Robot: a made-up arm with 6 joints. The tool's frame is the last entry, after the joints. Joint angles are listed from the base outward.
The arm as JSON. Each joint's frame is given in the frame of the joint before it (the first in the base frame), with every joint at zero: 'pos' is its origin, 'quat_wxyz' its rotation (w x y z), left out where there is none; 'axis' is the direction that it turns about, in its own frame. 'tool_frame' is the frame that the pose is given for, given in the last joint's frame.
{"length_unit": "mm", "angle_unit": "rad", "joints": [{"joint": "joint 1", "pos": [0.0, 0.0, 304.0], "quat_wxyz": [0.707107, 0.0, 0.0, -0.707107], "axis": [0.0, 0.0, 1.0]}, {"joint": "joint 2", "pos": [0.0, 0.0, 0.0], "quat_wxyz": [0.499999, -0.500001, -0.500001, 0.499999], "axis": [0.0, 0.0, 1.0]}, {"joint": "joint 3", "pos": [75.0, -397.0, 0.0], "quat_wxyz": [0.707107, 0.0, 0.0, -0.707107], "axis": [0.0, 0.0, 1.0]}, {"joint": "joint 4", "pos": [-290.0, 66.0, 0.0], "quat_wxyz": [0.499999, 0.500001, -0.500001, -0.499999], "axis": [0.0, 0.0, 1.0]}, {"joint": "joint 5", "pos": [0.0, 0.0, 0.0], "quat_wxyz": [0.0, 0.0, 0.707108, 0.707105], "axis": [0.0, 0.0, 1.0]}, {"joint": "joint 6", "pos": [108.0, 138.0, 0.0], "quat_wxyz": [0.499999, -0.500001, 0.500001, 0.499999], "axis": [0.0, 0.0, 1.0]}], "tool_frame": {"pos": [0.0, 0.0, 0.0], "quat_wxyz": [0.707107, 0.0, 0.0, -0.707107]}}
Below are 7 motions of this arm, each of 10 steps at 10 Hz.
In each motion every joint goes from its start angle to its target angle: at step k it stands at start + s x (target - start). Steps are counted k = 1, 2, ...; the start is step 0. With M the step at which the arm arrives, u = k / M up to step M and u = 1 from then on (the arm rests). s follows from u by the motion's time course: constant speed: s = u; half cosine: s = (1 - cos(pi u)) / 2; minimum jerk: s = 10 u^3 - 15 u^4 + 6 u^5.
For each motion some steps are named. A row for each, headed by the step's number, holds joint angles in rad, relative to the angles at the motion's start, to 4 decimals.
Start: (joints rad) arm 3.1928 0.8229 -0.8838 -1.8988 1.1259 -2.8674
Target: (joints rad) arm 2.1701 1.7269 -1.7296 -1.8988 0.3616 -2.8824
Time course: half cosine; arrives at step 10
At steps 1, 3, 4, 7, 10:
1: -0.0250 0.0221 -0.0207 0.0000 -0.0187 -0.0004
3: -0.2108 0.1863 -0.1743 0.0000 -0.1575 -0.0031
4: -0.3533 0.3123 -0.2922 0.0000 -0.2641 -0.0052
7: -0.8119 0.7177 -0.6715 0.0000 -0.6068 -0.0119
10: -1.0227 0.9040 -0.8458 0.0000 -0.7643 -0.0150

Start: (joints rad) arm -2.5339 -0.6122 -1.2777 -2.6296 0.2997 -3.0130
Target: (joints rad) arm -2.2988 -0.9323 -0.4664 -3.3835 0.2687 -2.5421
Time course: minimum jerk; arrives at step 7
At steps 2, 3, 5, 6, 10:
2: 0.0340 -0.0463 0.1174 -0.1091 -0.0045 0.0681
3: 0.0865 -0.1178 0.2985 -0.2773 -0.0114 0.1732
5: 0.2011 -0.2738 0.6939 -0.6448 -0.0265 0.4028
6: 0.2296 -0.3127 0.7924 -0.7364 -0.0303 0.4599
10: 0.2351 -0.3201 0.8113 -0.7539 -0.0310 0.4709

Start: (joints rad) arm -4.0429 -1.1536 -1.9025 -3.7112 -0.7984 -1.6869
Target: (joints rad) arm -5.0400 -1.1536 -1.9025 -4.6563 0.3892 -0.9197
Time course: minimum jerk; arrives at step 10
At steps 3, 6, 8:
3: -0.1626 0.0000 0.0000 -0.1541 0.1937 0.1251
6: -0.6806 0.0000 0.0000 -0.6451 0.8106 0.5237
8: -0.9393 0.0000 0.0000 -0.8904 1.1188 0.7228

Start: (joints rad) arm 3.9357 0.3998 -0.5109 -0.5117 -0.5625 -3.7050
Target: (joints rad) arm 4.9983 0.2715 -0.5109 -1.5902 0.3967 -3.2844
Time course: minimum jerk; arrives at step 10
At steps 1, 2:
1: 0.0091 -0.0011 0.0000 -0.0092 0.0082 0.0036
2: 0.0615 -0.0074 0.0000 -0.0625 0.0556 0.0244

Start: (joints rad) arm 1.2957 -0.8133 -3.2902 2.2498 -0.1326 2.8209
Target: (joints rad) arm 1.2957 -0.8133 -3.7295 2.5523 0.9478 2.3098
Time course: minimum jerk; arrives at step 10
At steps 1, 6, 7, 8, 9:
1: 0.0000 0.0000 -0.0038 0.0026 0.0092 -0.0044
6: 0.0000 0.0000 -0.2998 0.2065 0.7374 -0.3489
7: 0.0000 0.0000 -0.3677 0.2532 0.9042 -0.4277
8: 0.0000 0.0000 -0.4139 0.2850 1.0178 -0.4815
9: 0.0000 0.0000 -0.4355 0.2999 1.0712 -0.5067

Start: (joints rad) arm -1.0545 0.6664 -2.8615 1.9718 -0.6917 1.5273
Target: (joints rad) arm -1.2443 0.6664 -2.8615 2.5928 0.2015 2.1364
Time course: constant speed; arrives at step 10
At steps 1, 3, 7, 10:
1: -0.0190 0.0000 0.0000 0.0621 0.0893 0.0609
3: -0.0569 0.0000 0.0000 0.1863 0.2680 0.1827
7: -0.1329 0.0000 0.0000 0.4347 0.6252 0.4264
10: -0.1898 0.0000 0.0000 0.6210 0.8932 0.6091

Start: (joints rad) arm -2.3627 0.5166 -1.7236 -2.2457 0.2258 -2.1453
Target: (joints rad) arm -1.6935 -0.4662 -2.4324 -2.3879 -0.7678 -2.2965
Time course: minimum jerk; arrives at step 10
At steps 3, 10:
3: 0.1091 -0.1603 -0.1156 -0.0232 -0.1620 -0.0247
10: 0.6692 -0.9828 -0.7088 -0.1422 -0.9936 -0.1512

